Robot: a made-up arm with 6 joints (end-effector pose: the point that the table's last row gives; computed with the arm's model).
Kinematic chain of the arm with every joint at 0, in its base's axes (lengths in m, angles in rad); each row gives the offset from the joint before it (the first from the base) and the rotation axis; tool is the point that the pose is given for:
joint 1: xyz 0 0 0.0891 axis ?
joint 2: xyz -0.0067 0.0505 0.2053 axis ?
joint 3: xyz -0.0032 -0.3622 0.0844 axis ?
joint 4: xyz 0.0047 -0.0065 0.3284 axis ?
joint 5: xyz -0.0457 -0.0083 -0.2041 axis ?
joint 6: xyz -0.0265 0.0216 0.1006 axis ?
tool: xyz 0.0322 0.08 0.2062
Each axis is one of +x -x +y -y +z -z.
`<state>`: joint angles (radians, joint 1 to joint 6).
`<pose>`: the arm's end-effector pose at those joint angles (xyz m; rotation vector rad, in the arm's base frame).
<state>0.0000 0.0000 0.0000 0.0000 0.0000 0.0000</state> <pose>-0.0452 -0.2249 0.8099 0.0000 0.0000 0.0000</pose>
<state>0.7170 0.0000 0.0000 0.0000 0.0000 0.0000</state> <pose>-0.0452 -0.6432 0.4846 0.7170 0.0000 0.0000</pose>
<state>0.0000 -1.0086 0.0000 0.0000 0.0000 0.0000</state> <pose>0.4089 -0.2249 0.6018 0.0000 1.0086 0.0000</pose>
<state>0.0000 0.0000 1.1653 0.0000 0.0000 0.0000</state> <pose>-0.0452 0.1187 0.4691 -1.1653 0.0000 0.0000</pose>
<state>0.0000 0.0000 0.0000 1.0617 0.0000 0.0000</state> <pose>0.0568 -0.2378 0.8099 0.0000 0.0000 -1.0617</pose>
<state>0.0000 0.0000 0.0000 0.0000 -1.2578 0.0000</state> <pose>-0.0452 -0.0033 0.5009 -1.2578 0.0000 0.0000</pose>
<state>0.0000 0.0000 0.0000 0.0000 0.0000 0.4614</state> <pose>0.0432 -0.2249 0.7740 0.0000 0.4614 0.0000</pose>
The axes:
joint 1: +x
joint 2: -y
joint 3: -x
joint 4: -z
joint 5: +x
joint 6: +y

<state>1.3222 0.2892 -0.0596 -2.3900 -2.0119 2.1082</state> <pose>-0.0533 -0.3741 -0.0238 0.0598 -0.3919 -0.5915</pose>
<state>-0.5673 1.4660 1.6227 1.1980 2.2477 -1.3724</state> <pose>0.0508 -0.2388 0.1335 -0.9131 2.0070 -1.1678</pose>
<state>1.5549 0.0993 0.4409 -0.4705 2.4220 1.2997</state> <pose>0.1688 -0.4421 -0.2591 -1.8041 0.0959 -2.0551</pose>
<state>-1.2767 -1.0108 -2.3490 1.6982 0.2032 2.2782</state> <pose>0.0132 0.0089 0.4224 -2.8809 -0.4868 0.0485</pose>
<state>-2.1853 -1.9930 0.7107 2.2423 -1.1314 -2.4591</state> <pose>-0.0794 0.1656 0.1820 1.3039 -2.0660 -0.7043</pose>
